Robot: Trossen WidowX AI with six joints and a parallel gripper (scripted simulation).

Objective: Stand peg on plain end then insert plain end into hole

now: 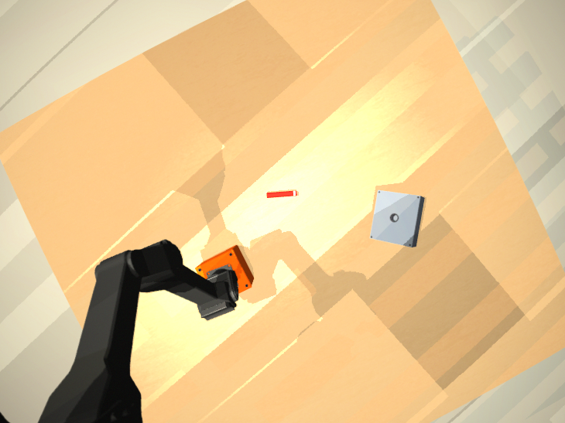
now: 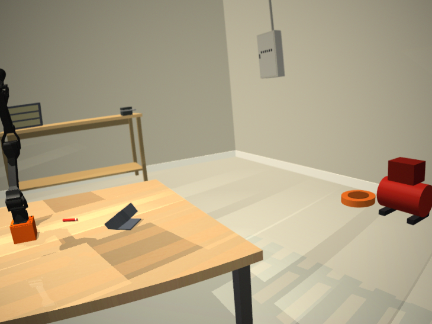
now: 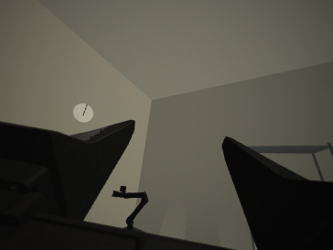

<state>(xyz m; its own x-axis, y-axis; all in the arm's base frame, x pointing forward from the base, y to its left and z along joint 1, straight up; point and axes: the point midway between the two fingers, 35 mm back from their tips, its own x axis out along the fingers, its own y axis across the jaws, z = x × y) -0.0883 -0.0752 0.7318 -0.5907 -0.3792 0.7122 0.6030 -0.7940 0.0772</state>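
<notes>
Now: gripper tip 340 mm short of the red peg, 230 mm to the right of it and 830 mm above it. Also, from my gripper tip: grey sloped panel 580 mm ahead, 70 mm to the left, 810 mm below.
</notes>
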